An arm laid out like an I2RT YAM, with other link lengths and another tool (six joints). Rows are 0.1 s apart.
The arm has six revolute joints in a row. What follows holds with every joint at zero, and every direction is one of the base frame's.
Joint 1 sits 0.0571 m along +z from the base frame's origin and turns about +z.
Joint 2 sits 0.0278 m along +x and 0.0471 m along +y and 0.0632 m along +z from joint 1 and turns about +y.
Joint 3 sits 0.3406 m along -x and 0.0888 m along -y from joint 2 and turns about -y.
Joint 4 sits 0.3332 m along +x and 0.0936 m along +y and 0.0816 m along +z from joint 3 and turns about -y.
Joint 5 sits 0.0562 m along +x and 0.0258 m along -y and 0.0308 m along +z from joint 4 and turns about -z.
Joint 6 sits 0.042 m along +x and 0.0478 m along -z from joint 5 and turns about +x.
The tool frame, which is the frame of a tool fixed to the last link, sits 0.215 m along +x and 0.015 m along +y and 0.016 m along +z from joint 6; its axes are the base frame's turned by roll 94, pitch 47 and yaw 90 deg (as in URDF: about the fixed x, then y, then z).
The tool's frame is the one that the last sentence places.
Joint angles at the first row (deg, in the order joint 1, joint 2, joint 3, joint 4, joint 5, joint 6):
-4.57 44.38 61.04 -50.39 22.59 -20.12
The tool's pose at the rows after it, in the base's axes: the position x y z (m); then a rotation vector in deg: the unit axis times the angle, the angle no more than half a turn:
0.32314, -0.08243, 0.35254, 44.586, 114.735, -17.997
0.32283, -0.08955, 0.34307, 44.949, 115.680, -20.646
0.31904, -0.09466, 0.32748, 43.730, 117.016, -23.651
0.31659, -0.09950, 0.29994, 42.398, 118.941, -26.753
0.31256, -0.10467, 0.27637, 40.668, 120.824, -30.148
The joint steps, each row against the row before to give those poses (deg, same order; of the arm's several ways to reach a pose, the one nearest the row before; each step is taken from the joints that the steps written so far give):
0.00 0.62 -0.41 -0.01 0.42 0.66
0.00 0.72 -0.70 -0.08 1.69 -0.48
0.02 -0.49 -2.24 0.50 1.38 -1.82
-0.01 -0.62 -4.03 1.61 1.26 -1.81
0.01 -0.46 -3.36 1.22 1.40 -2.17

